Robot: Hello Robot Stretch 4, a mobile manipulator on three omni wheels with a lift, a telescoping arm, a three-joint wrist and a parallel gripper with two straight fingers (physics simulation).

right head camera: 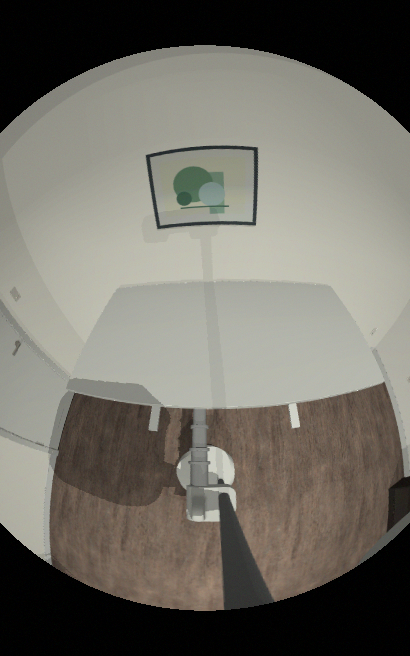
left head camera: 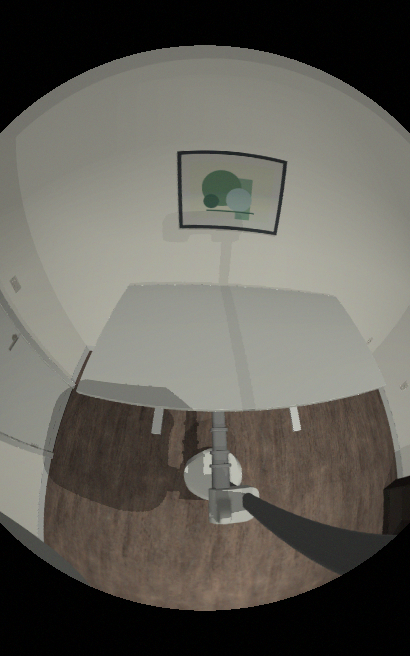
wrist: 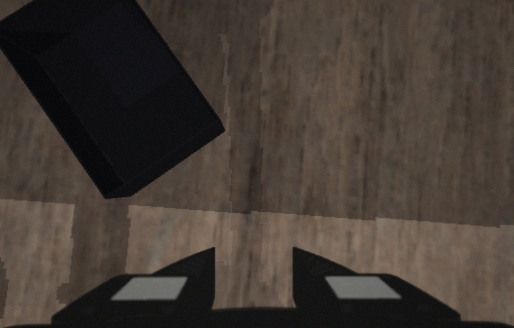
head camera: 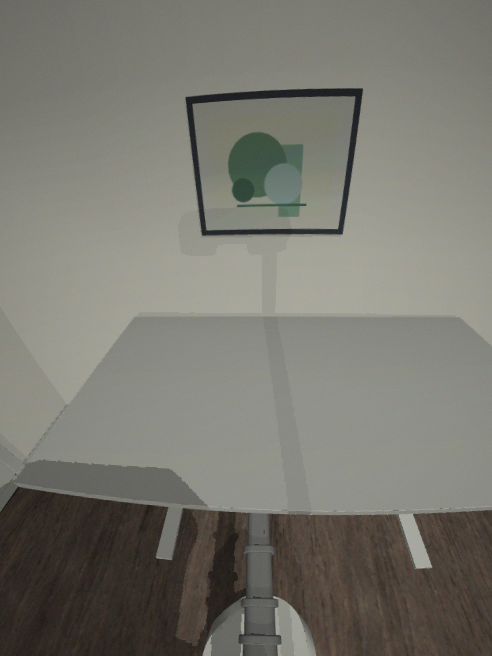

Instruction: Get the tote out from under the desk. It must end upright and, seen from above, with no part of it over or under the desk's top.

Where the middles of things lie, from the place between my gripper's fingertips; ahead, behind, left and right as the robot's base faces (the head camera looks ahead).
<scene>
Right now my hand is 200 mm short of the black tote [wrist: 128,110], 220 mm to the right of it and 350 mm above it. The rest, counted from my hand: framed picture [head camera: 280,161] 500 mm ahead, 20 mm to the left, 1130 mm above.
</scene>
